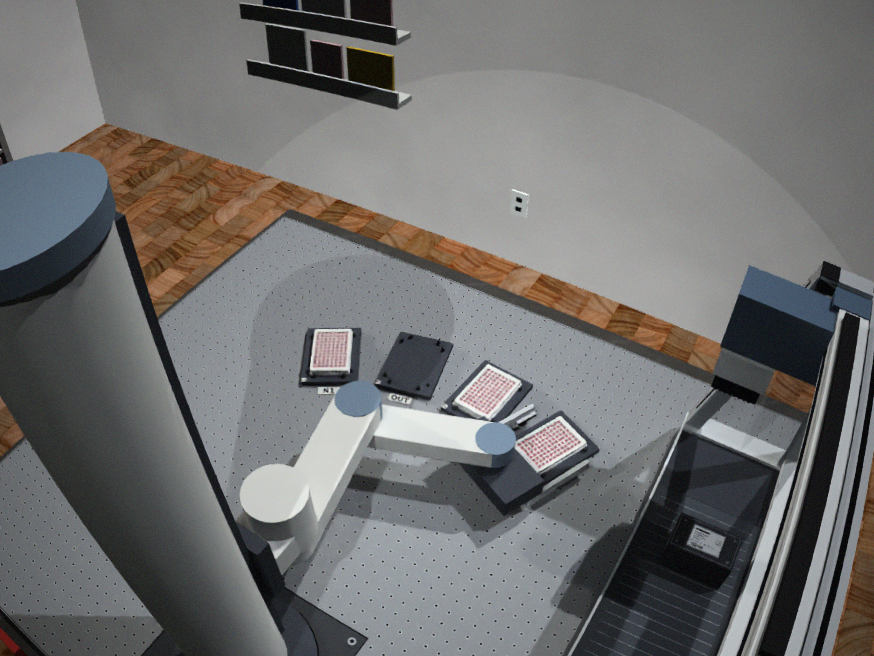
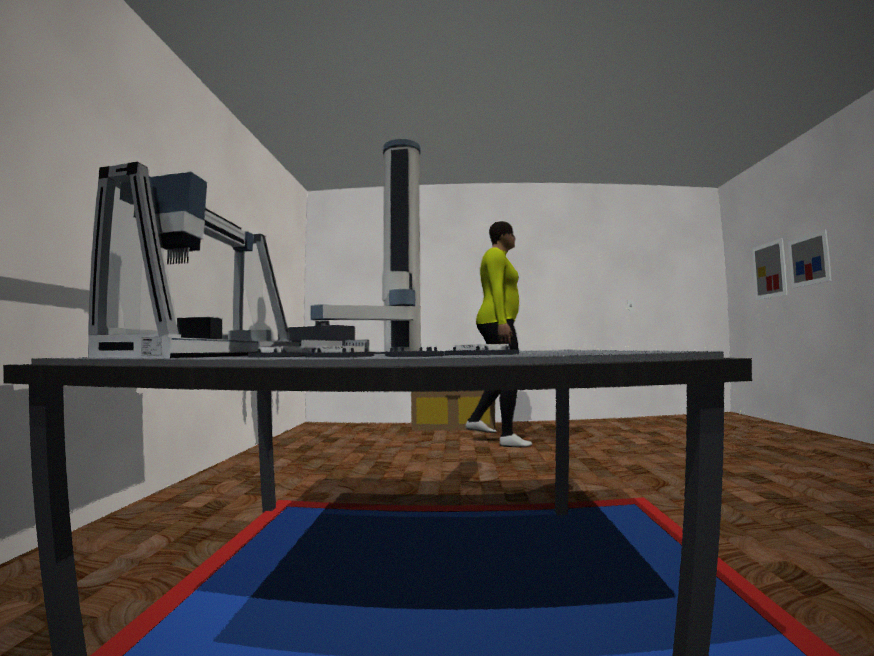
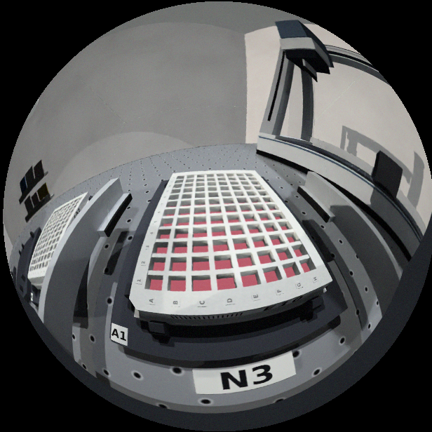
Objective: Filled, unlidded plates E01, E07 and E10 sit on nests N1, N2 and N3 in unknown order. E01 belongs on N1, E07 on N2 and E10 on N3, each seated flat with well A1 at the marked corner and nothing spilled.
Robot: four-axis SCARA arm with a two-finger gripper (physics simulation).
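Places are measured from the arm's base along level axes (x right, y ahead, z up), in millimetres.
Pixels of known places: gripper, fingertip midpoint: (image 1: 559,435) (image 2: 280,344).
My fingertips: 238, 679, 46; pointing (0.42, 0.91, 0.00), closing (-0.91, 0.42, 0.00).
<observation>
Behind a point stands the place of what it marks, as x, y, z.
Plate E10 (image 1: 552,443) {232, 661, 36} (image 3: 225,240), white with red-filled wells, rests on nest N3 (image 1: 591,446) {301, 701, 25} (image 3: 200,345). It looks level, with its row A, column 1 corner beside the A1 tag (image 3: 119,334). My gripper (image 1: 545,446) (image 3: 217,178) is open, its fingers standing apart on both sides of this plate with gaps. A second filled plate (image 1: 487,390) {59, 714, 39} (image 3: 55,235) sits on nest N2 (image 1: 521,392) {117, 756, 25}. A third plate (image 1: 331,350) {-280, 641, 37} (image 2: 480,346) {-278, 712, 34} sits on nest N1 (image 1: 357,346) {-247, 690, 25}. The labels of these two are not readable.
The OUT nest (image 1: 415,363) {-112, 713, 25} holds no plate, between N1 and N2. A gantry machine with a blue head (image 1: 776,321) {534, 698, 479} (image 2: 180,201) {491, 778, 420} (image 3: 300,40) stands beyond N3. A black box (image 1: 702,547) {573, 515, 133} lies inside it. A person (image 2: 499,282) is behind the table.
</observation>
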